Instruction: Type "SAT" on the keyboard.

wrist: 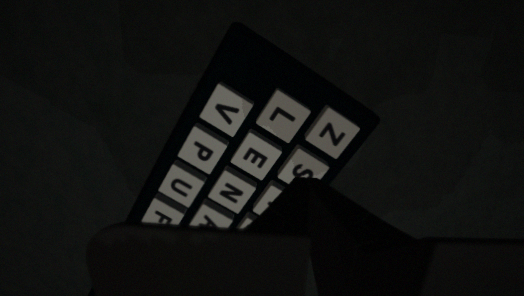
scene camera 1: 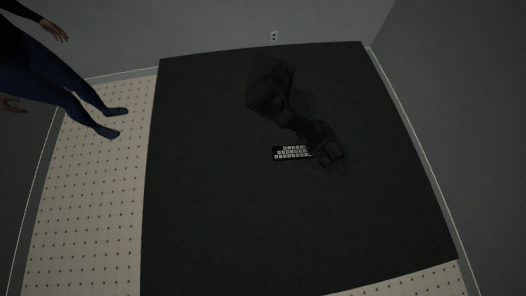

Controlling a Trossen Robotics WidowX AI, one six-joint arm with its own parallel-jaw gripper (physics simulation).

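Places are measured from the arm's base along level axes (x ahead, y left, z up), in metres.
Where they show: gripper, fingertip midpoint: (wrist: 304, 189) (scene camera 1: 310, 153); arm's base, origin of the base link: (scene camera 1: 280, 72).
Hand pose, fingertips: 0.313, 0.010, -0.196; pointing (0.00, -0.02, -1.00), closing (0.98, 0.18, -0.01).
Observation:
Each offset is from my fingertips to the centre of the thing, as dx, dy, dz. Level surfaces: height alone.
A black keyboard @[-0.041, -0.054, -0.018] (scene camera 1: 274, 153) (wrist: 235, 55) with white letter keys lies on the dark table; the arm covers its right end in the scene view. In the wrist view the S key @[+0.000, +0.002, -0.012] (wrist: 301, 167) is right at the tip of my gripper (wrist: 311, 181), which covers its lower edge. I cannot tell whether the tip touches the key. The A key @[-0.033, -0.031, -0.012] (wrist: 212, 220) shows in part above the gripper's dark edge. The Z key @[+0.006, +0.020, -0.012] (wrist: 332, 132), L key @[-0.013, +0.022, -0.012] (wrist: 283, 116) and E key @[-0.020, +0.004, -0.012] (wrist: 256, 155) lie near the S key. The T key does not show legibly. My gripper is shut and empty.
The dark table @[dz -0.027] (scene camera 1: 225, 215) carries the arm's base (scene camera 1: 262, 90) toward the back wall. A person in blue trousers (scene camera 1: 47, 82) stands on the tiled floor (scene camera 1: 90, 200) at the left. A wall outlet (scene camera 1: 273, 36) is behind the table.

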